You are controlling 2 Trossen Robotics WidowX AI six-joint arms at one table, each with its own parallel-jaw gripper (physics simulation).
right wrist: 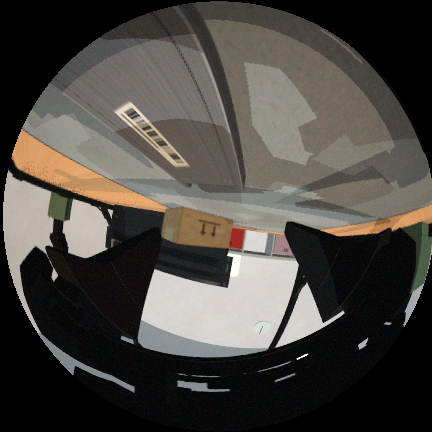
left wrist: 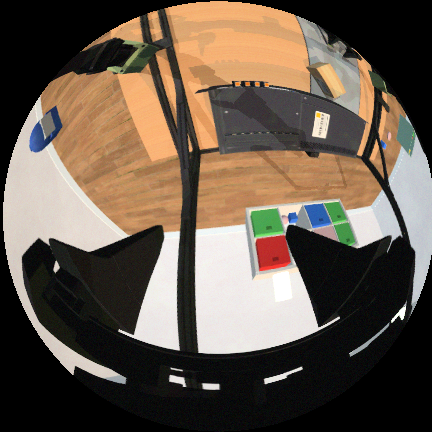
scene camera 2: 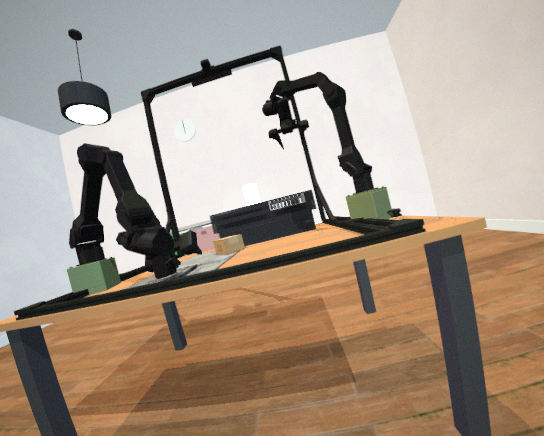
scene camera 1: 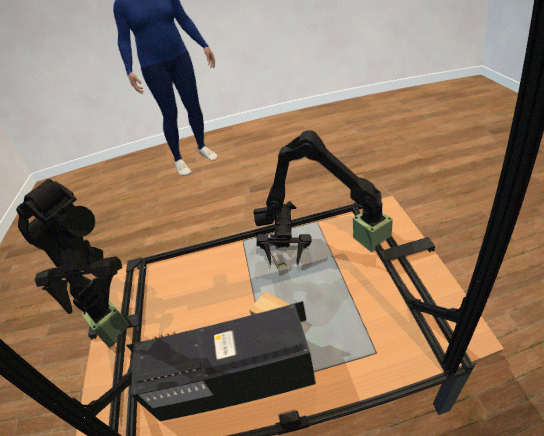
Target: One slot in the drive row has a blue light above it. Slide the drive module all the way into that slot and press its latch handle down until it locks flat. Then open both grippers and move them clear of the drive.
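Frame: origin at the left arm's base, x back, y left, z down, level; centimetres.
Where they show: left gripper, fingertip midpoint: (left wrist: pixel 226 231) (scene camera 2: pixel 292 146) (scene camera 1: pixel 88 311); right gripper, fingertip midpoint: (right wrist: pixel 224 231) (scene camera 2: pixel 190 258) (scene camera 1: pixel 284 264); left arm's base, link origin: (right wrist: pixel 58 217) (scene camera 2: pixel 365 191) (scene camera 1: pixel 99 312); right arm's base, link origin: (scene camera 2: pixel 92 262) (scene camera 1: pixel 372 218).
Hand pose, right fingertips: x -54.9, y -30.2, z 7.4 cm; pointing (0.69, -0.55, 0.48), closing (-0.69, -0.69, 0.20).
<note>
Things, the pixels of their centre, and the offset from my right fingertips. Level surfaces: height alone.
- drive module, body centre: (right wrist: pixel 162 69) (scene camera 2: pixel 181 273) (scene camera 1: pixel 277 253) dy +7.7, dx -4.5, dz +2.6 cm
- grey mat, surface height: dz +3.1 cm
- black drive chassis, body centre: (scene camera 1: pixel 224 365) (left wrist: pixel 295 113) (right wrist: pixel 163 239) (scene camera 2: pixel 266 221) dy -14.9, dx +39.6, dz -5.5 cm
- small cardboard box, body centre: (right wrist: pixel 196 228) (scene camera 1: pixel 274 314) (left wrist: pixel 326 78) (scene camera 2: pixel 228 244) dy -11.1, dx +17.1, dz +0.1 cm
The drive module (scene camera 1: pixel 281 265) (right wrist: pixel 150 135) is a grey slab with a barcode label, lying on the grey mat (scene camera 1: pixel 327 310). The black drive chassis (scene camera 1: pixel 260 345) (scene camera 2: pixel 265 220) (left wrist: pixel 270 122) stands apart from it. Several orange marks (left wrist: pixel 251 84) show along one chassis edge; the blue light and target slot do not show. My right gripper (scene camera 1: pixel 285 263) (right wrist: pixel 224 231) is open, low over the mat close to the module, with nothing gripped. The module's latch handle cannot be made out. My left gripper (scene camera 1: pixel 89 307) (left wrist: pixel 226 231) is open and empty, raised high at the left of scene camera 1.
A small cardboard box (scene camera 1: pixel 270 303) (scene camera 2: pixel 229 244) (left wrist: pixel 326 80) (right wrist: pixel 198 227) stands on the mat beside the chassis. Black frame rails (scene camera 1: pixel 200 245) edge the table, with upright posts (scene camera 1: pixel 492 200). A bin shelf with coloured bins (left wrist: pixel 266 222) is beyond the table.
</note>
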